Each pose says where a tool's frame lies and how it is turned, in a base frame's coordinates. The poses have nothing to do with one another.
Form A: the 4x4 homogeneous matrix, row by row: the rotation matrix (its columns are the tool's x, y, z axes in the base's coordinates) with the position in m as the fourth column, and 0 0 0 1 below. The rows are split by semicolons.
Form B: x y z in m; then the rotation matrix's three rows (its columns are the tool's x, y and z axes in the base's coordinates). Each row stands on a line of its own. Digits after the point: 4 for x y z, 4 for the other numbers.
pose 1, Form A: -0.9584, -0.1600, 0.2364, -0.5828; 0.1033, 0.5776, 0.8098, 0.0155; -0.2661, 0.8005, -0.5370, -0.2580; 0, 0, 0, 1
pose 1, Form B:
-0.5828, 0.0155, -0.2580
-0.9584, -0.1600, 0.2364
0.1033, 0.5776, 0.8098
-0.2661, 0.8005, -0.5370

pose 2, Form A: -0.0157, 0.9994, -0.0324, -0.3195; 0.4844, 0.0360, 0.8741, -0.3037; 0.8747, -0.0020, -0.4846, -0.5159; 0, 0, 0, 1
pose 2, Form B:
-0.3195, -0.3037, -0.5159
-0.0157, 0.9994, -0.0324
0.4844, 0.0360, 0.8741
0.8747, -0.0020, -0.4846

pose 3, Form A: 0.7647, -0.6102, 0.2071, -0.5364; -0.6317, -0.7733, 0.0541, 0.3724; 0.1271, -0.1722, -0.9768, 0.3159; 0, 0, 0, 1
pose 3, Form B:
-0.5364, 0.3724, 0.3159
0.7647, -0.6102, 0.2071
-0.6317, -0.7733, 0.0541
0.1271, -0.1722, -0.9768

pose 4, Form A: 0.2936, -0.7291, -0.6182, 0.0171; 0.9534, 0.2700, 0.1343, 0.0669; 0.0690, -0.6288, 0.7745, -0.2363; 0, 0, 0, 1
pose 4, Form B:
0.0171, 0.0669, -0.2363
0.2936, -0.7291, -0.6182
0.9534, 0.2700, 0.1343
0.0690, -0.6288, 0.7745

